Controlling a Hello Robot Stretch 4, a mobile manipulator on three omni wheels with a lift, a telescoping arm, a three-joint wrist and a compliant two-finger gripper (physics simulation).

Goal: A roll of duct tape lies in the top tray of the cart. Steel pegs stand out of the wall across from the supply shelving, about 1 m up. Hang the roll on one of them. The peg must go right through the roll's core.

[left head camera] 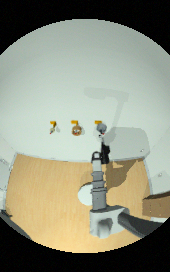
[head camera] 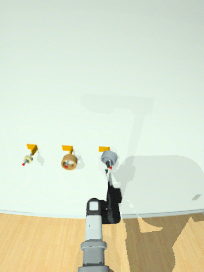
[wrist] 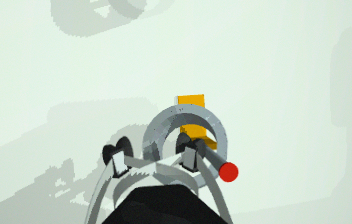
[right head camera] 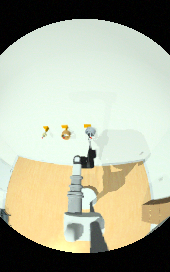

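Seen in the pictures: gripper, fingertip midpoint: (left head camera: 99, 131) (head camera: 107, 164) (wrist: 154, 147) (right head camera: 89, 135); robot's base at its link origin: (left head camera: 88, 193) (right head camera: 84, 197).
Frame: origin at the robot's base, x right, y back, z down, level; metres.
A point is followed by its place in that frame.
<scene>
The grey roll of duct tape (head camera: 109, 154) {x 0.092, y -0.628, z -1.081 m} (left head camera: 101, 128) {x 0.089, y -0.611, z -1.067 m} (right head camera: 90, 131) {x 0.098, y -0.608, z -1.065 m} (wrist: 187, 109) {x 0.046, y -0.642, z -1.037 m} is around the rightmost steel peg (wrist: 215, 157) {x 0.089, y -0.574, z -1.052 m}, whose red tip (wrist: 229, 172) {x 0.093, y -0.543, z -1.055 m} sticks out in front of the roll and whose base is at a yellow bracket (wrist: 191, 101) {x 0.039, y -0.713, z -1.054 m}. The peg passes through the roll's core. My gripper (head camera: 107, 171) (wrist: 154, 147) {x 0.086, y -0.626, z -0.995 m} is open at the roll. In the wrist view the left finger is outside the ring on its left and the right finger shows within the core opening, beside the peg. The lower part of the ring is partly hidden behind the fingers.
A brown roll (head camera: 69, 161) {x -0.146, y -0.594, z -1.062 m} (left head camera: 76, 130) {x -0.157, y -0.639, z -0.988 m} (right head camera: 66, 133) {x -0.132, y -0.597, z -1.059 m} is on the middle peg, and a small cream roll (head camera: 28, 159) {x -0.393, y -0.595, z -1.061 m} is on the left peg. The arm (head camera: 94, 228) {x 0.002, y -0.236, z -1.100 m} reaches toward the wall above the wooden floor (head camera: 40, 245) {x -0.558, y -0.434, z 0.027 m}. A brown box (right head camera: 156, 211) stands at the right.
</scene>
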